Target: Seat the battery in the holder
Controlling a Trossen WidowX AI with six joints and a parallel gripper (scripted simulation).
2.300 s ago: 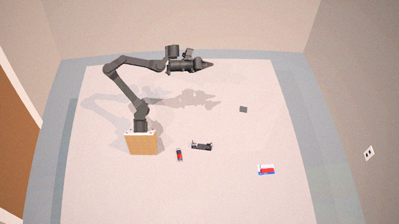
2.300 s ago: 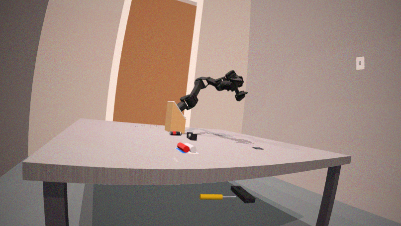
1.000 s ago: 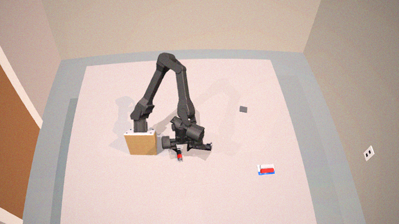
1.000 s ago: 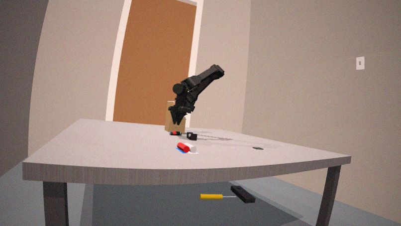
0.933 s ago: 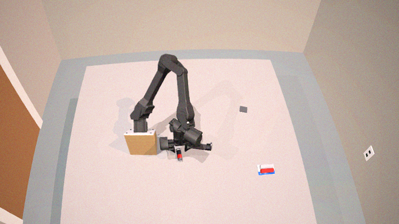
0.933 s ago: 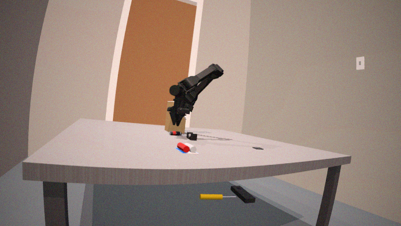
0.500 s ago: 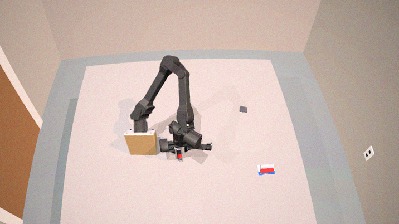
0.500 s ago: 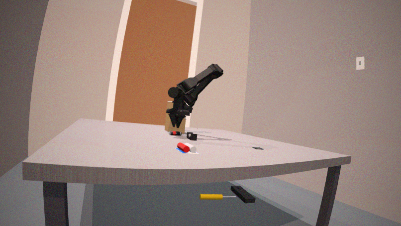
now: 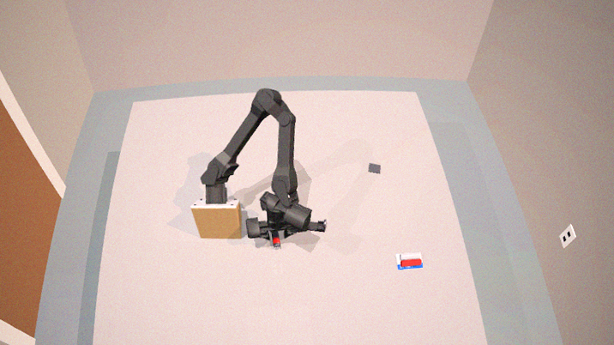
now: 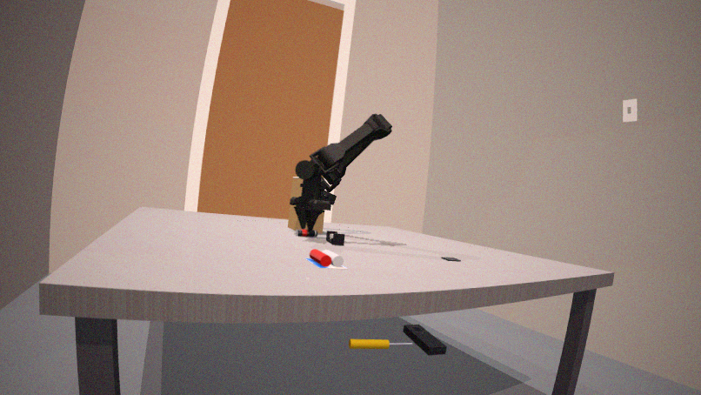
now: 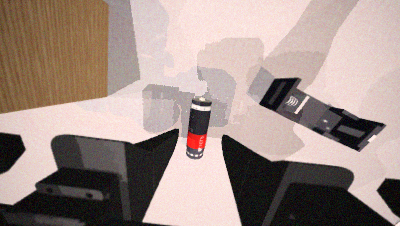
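My gripper tip is now 10 mm above the battery. From my gripper tip the other things lie so: yellow-handled screwdriver: 450 mm ahead, 10 mm to the left, 210 mm below.
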